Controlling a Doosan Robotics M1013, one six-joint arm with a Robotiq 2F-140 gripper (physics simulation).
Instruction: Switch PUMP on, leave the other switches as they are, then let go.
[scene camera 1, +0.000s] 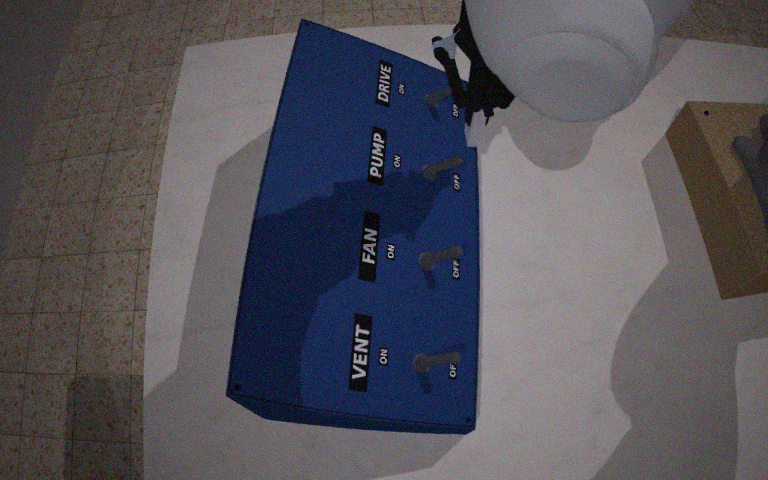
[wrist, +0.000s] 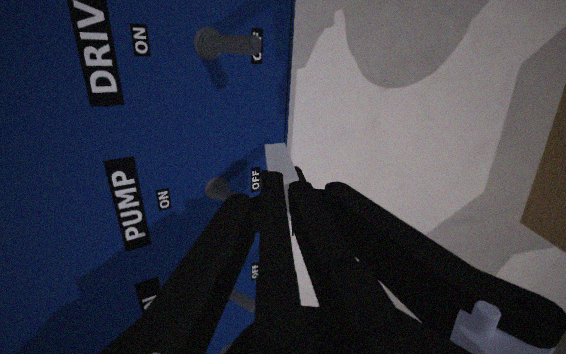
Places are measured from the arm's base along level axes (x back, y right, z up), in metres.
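Pixels of known places: gripper, fingertip midpoint: (scene camera 1: 471, 138) (wrist: 275, 160).
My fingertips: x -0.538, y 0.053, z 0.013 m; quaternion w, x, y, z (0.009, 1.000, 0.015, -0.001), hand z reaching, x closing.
Ahead of a thing's pixels: the offset from my fingertips to its top centre. Level surfaces: height alone.
The blue switch panel (scene camera 1: 334, 101) (wrist: 165, 125) carries a row of grey levers. The PUMP lever {dx -0.036, dy -0.036, dz +0.010 m} (scene camera 1: 442, 168) (wrist: 218, 189) points to its OFF label; in the wrist view the fingers hide part of it. The DRIVE lever {dx -0.026, dy +0.084, dz +0.010 m} (scene camera 1: 437, 97) (wrist: 227, 44), the FAN lever {dx -0.047, dy -0.155, dz +0.010 m} (scene camera 1: 441, 257) and the VENT lever {dx -0.058, dy -0.275, dz +0.010 m} (scene camera 1: 437, 361) also point to OFF. My gripper (scene camera 1: 475, 130) (wrist: 275, 160) is shut and empty. Its light fingertips are at the panel's OFF-side edge, between the DRIVE and PUMP levers in the scene view. Whether they touch anything I cannot tell.
The panel stands on a white table {dz -0.121 m} (scene camera 1: 543, 271) (wrist: 380, 135). A brown box (scene camera 1: 699, 209) (wrist: 550, 175) stands at the right, with a grey thing (scene camera 1: 753, 164) in it. The pale arm (scene camera 1: 566, 62) hangs over the upper right. Tiled floor (scene camera 1: 84, 226) shows at the left.
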